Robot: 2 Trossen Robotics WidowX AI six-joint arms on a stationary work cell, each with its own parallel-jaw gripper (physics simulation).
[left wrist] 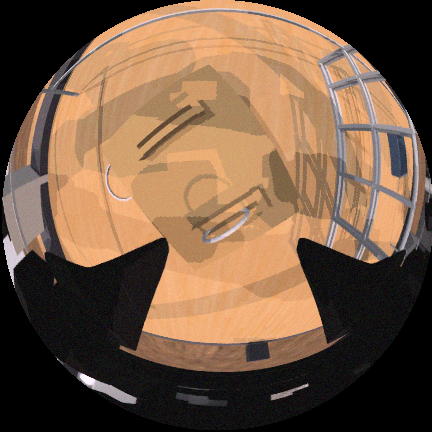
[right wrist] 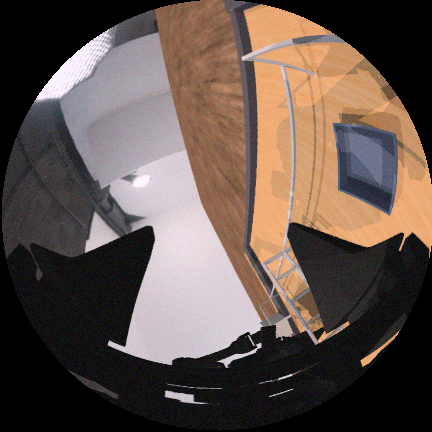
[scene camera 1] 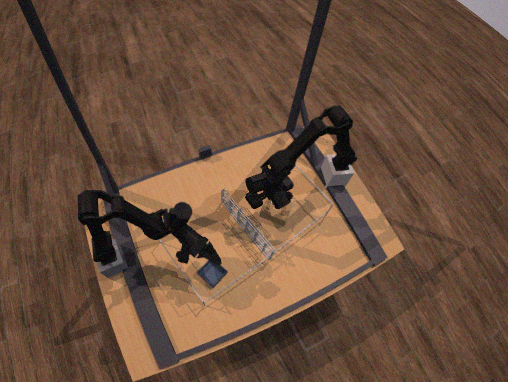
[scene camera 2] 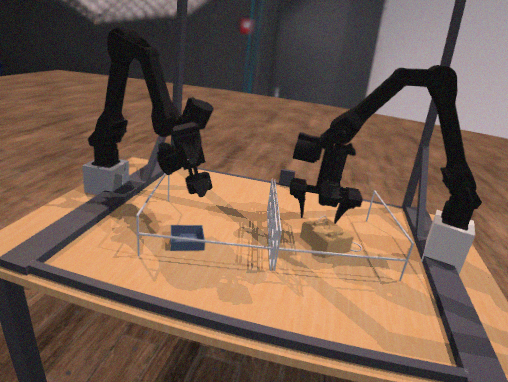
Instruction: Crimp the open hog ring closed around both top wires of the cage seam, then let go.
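Seen in the pictures: left gripper, fingertip midpoint: (left wrist: 235,245) (right wrist: 316,329) (scene camera 1: 265,201); right gripper, fingertip midpoint: (right wrist: 222,231) (scene camera 1: 220,262) (scene camera 2: 197,181); left arm's base, link origin: (scene camera 1: 340,164) (scene camera 2: 454,222); right arm's base, link origin: (scene camera 1: 107,255) (scene camera 2: 106,163).
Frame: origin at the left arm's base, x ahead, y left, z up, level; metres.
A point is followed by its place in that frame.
Note:
The cage seam, an upright wire mesh panel (scene camera 1: 247,227) @(x 0.424, y 0.207, z -0.058 m) (scene camera 2: 274,225) @(x 0.378, y 0.291, z -0.022 m) (left wrist: 341,127) @(x 0.394, y 0.238, z -0.105 m), stands mid-table; its two top wires run close together. A tan block (scene camera 2: 325,243) @(x 0.278, y 0.192, z -0.078 m) (left wrist: 250,157) @(x 0.316, y 0.151, z -0.070 m) lies right of it in scene camera 2. One pale ring (left wrist: 214,240) @(x 0.314, y 0.112, z -0.045 m) stands at a slot of the block; its gap cannot be made out. Another ring (scene camera 2: 360,246) @(x 0.209, y 0.080, z -0.115 m) (left wrist: 108,181) @(x 0.208, y 0.085, z -0.114 m) shows as an arc beside the block. No ring can be made out on the seam wires. My left gripper (scene camera 1: 267,201) @(x 0.333, y 0.099, z -0.071 m) (scene camera 2: 319,219) @(x 0.333, y 0.099, z -0.071 m) (left wrist: 235,245) @(x 0.333, y 0.099, z -0.071 m) is open above the block. My right gripper (scene camera 2: 200,187) @(x 0.543, y 0.363, z 0.058 m) (right wrist: 222,231) @(x 0.543, y 0.363, z 0.058 m) is open and empty, above the tray side.
A blue tray (scene camera 2: 187,246) @(x 0.548, y 0.383, z -0.103 m) (left wrist: 398,155) @(x 0.545, y 0.326, z -0.091 m) (right wrist: 338,165) @(x 0.542, y 0.375, z -0.090 m) lies left of the seam in scene camera 2. Thin cage wires (scene camera 1: 237,280) @(x 0.494, y 0.404, z -0.056 m) (scene camera 2: 210,241) @(x 0.478, y 0.394, z -0.056 m) (right wrist: 292,165) @(x 0.509, y 0.409, z -0.055 m) run out from both sides of the seam on short posts. A small dark block (scene camera 1: 205,151) @(x 0.549, y -0.162, z -0.065 m) (scene camera 2: 287,177) @(x 0.544, y -0.162, z -0.081 m) sits at the rear edge.

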